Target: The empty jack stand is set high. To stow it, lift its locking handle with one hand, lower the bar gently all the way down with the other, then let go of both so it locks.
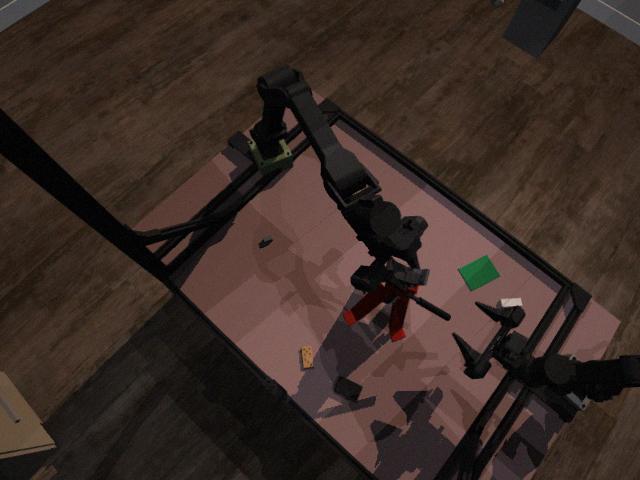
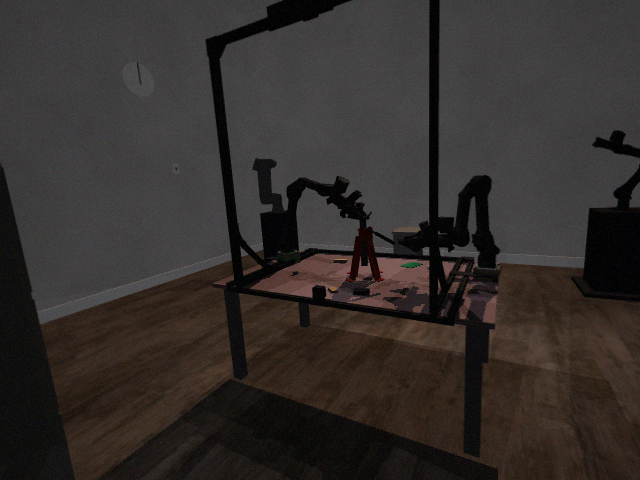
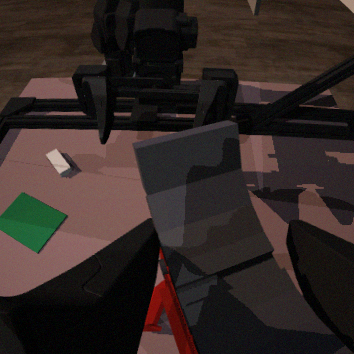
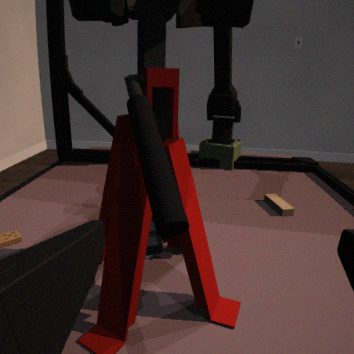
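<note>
The red jack stand (image 1: pixel 365 305) (image 2: pixel 354 258) (image 4: pixel 120 225) stands upright on the table. Its dark bar (image 2: pixel 362 223) (image 4: pixel 151 45) sticks up out of the top, with a wide grey head (image 3: pixel 200 185). My left gripper (image 3: pixel 223 230) (image 2: pixel 362 214) is shut on the bar's upper end, just under the head. The black locking handle (image 1: pixel 431 307) (image 2: pixel 383 237) (image 4: pixel 157 170) slopes down and out from the stand's top toward the right arm. My right gripper (image 1: pixel 465 319) (image 3: pixel 147 142) (image 4: pixel 222 237) is open and empty, a short way beyond the handle's free end. Its fingers stand to either side of the handle's line.
A green square (image 1: pixel 479 272) (image 3: pixel 32 222) and a white block (image 1: pixel 510 302) (image 3: pixel 59 162) lie near the right arm. A spotted orange block (image 1: pixel 307 357), a dark block (image 1: pixel 347 388) and a wooden block (image 4: pixel 279 204) lie around the stand. A black frame rail (image 1: pixel 449 198) edges the table.
</note>
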